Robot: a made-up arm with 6 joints.
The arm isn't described. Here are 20 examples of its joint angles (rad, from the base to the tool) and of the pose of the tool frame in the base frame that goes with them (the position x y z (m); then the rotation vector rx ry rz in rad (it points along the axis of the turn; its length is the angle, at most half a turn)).
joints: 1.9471 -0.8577 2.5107 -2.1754 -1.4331 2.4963
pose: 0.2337 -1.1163 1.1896 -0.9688 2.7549 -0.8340
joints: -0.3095 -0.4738 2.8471 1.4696 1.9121 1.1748
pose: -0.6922 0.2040 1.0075 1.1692 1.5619 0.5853
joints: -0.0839 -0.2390 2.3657 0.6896 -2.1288 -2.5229
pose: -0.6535 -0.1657 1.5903 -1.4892 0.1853 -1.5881
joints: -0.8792 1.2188 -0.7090 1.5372 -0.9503 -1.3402
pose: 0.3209 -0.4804 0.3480 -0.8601 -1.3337 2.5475
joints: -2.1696 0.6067 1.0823 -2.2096 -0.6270 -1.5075
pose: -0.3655 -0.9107 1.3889 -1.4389 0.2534 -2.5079
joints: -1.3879 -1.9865 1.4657 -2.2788 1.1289 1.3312
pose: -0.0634 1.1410 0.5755 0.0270 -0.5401 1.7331
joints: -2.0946 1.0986 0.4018 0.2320 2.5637 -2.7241
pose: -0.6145 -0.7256 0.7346 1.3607 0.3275 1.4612
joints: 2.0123 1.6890 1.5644 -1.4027 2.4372 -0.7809
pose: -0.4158 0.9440 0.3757 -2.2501 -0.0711 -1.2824
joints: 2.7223 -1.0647 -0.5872 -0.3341 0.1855 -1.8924
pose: 0.0673 0.1585 1.2633 0.2092 -1.7758 0.2353
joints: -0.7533 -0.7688 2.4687 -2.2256 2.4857 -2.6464
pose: -0.5796 0.7365 1.3415 1.8234 -0.6823 -0.2458
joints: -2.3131 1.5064 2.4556 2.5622 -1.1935 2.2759
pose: -0.4217 -0.7480 1.3831 0.0092 -0.9087 0.3828
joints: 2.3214 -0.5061 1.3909 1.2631 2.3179 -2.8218
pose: 0.4867 -0.4603 1.7189 -2.1068 0.0966 2.2268
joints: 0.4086 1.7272 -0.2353 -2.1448 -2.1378 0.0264
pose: 0.1192 0.2565 0.2328 -0.6774 -0.7468 0.1725
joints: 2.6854 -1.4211 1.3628 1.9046 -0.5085 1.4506
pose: 1.1206 -0.6608 0.8858 1.1819 0.6434 -0.0847
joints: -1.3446 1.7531 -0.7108 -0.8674 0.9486 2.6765
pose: -0.1257 -0.1144 0.4239 0.0031 2.7193 -1.2274
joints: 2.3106 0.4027 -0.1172 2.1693 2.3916 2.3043
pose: -0.5740 0.4345 1.2383 -1.3561 1.0475 -1.9539
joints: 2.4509 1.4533 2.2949 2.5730 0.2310 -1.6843
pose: -0.8186 0.4014 1.3490 0.2063 0.8126 2.2774
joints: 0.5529 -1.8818 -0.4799 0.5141 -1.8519 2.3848
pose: -0.3194 -0.4831 1.1574 -0.9962 0.5606 -0.5494
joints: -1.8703 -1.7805 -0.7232 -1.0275 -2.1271 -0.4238
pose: 0.0053 0.1091 0.9832 2.9126 0.5373 -0.6243
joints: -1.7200 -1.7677 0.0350 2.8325 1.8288 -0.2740
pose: 0.3799 0.7041 1.1529 -1.1392 1.0412 -1.9475
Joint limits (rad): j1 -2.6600..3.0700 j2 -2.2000..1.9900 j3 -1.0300..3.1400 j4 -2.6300..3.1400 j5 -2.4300..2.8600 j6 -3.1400..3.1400
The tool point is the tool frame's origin. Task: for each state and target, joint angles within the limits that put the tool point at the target. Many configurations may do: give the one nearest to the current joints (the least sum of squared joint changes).
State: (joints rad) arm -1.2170 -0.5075 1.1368 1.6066 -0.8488 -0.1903
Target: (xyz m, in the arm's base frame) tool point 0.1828 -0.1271 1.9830
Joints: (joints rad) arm -0.9581 -0.0362 0.8343 2.0195 -0.7716 -0.1721
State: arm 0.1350 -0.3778 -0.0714 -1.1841 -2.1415 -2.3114
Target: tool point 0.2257 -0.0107 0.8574
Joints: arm 0.0764 -0.0880 -0.7410 -1.1499 -2.1121 -2.3055
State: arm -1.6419 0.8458 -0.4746 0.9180 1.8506 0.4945
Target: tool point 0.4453 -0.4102 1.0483
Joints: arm -0.6680 0.2202 -0.7978 1.2911 1.8348 0.5144
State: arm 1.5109 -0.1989 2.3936 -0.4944 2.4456 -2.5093
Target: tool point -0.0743 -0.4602 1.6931
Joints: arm 0.9836 0.0122 2.7283 -0.4754 2.4623 -2.5353
